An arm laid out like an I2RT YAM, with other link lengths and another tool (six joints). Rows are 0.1 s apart.
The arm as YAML. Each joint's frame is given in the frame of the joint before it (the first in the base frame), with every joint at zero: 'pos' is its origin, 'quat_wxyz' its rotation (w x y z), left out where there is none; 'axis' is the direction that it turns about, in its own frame. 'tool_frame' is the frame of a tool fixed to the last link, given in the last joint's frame.
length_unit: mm
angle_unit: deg
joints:
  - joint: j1
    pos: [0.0, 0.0, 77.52]
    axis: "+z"
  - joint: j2
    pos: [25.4, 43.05, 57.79]
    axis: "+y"
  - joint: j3
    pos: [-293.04, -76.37, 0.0]
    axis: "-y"
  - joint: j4
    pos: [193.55, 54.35, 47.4]
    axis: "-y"
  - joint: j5
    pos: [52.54, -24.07, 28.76]
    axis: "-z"
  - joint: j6
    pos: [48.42, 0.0, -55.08]
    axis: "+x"
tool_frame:
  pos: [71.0, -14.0, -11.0]
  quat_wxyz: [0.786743, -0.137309, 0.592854, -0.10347]
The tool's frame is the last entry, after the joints.
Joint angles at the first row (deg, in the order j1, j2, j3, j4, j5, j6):
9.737, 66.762, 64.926, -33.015, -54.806, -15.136
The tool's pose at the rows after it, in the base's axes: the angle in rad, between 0 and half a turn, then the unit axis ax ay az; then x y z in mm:
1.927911 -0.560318 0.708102 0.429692 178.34 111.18 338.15
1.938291 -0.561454 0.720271 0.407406 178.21 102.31 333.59
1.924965 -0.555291 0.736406 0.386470 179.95 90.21 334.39
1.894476 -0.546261 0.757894 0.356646 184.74 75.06 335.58
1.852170 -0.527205 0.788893 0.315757 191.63 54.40 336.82
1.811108 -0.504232 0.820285 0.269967 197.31 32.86 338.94
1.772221 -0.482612 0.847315 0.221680 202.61 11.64 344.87
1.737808 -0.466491 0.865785 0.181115 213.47 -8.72 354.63
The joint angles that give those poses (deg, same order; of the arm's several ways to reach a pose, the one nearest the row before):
8.907, 66.761, 65.604, -36.667, -53.014, -19.070
6.591, 66.762, 65.626, -39.813, -52.445, -22.566
2.675, 66.632, 66.326, -42.503, -52.885, -25.324
-2.173, 66.521, 66.740, -43.790, -53.144, -27.702
-8.579, 66.522, 66.981, -44.206, -53.429, -29.671
-14.875, 66.522, 67.329, -44.096, -53.474, -30.984
-20.644, 66.871, 68.707, -43.987, -53.429, -31.878
-25.058, 68.838, 71.658, -43.288, -53.560, -32.140

